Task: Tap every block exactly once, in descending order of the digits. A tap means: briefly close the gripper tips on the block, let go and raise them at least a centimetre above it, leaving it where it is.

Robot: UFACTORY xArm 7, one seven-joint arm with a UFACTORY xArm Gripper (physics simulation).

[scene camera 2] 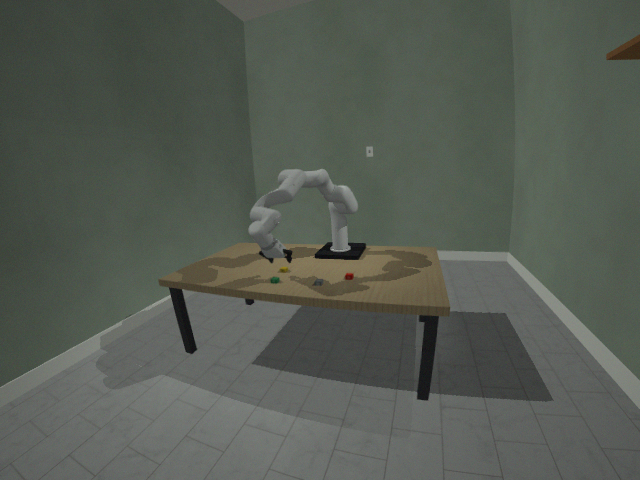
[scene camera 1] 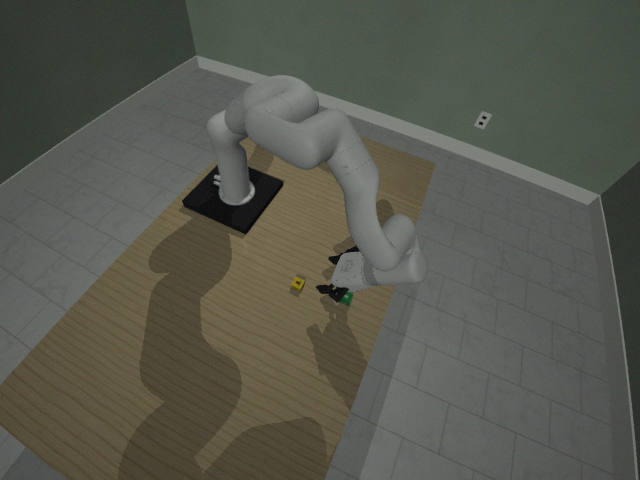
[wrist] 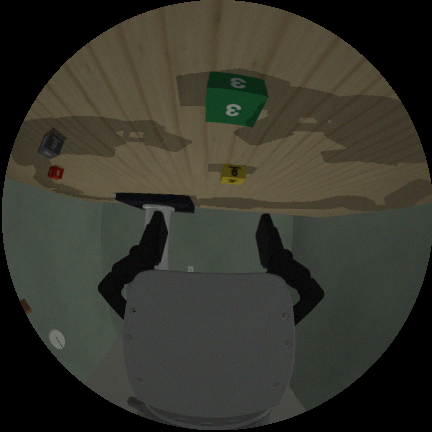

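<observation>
My gripper point(scene camera 1: 325, 274) point(scene camera 2: 280, 260) point(wrist: 211, 222) is open and empty, tilted above the table. In scene camera 1 one finger lies close beside the green block. The green block point(scene camera 1: 345, 298) point(scene camera 2: 275, 280) point(wrist: 232, 102) shows a 3 and is partly hidden by the gripper in scene camera 1. The yellow block point(scene camera 1: 297, 283) point(scene camera 2: 283, 269) point(wrist: 233, 174) bears a dark digit, 6 or 9. A grey block point(scene camera 2: 318, 282) point(wrist: 51, 144) and a red block point(scene camera 2: 349, 276) point(wrist: 56, 172) have digits too small to read surely; neither shows in scene camera 1. All four rest apart, below the gripper.
The wooden table point(scene camera 1: 289, 372) point(scene camera 2: 403, 294) carries the black base plate point(scene camera 1: 201, 198) point(scene camera 2: 324, 252) point(wrist: 182, 200) of the arm. The arm arches over the table, and its shadows fall across the wood. Walls stand behind and at the sides.
</observation>
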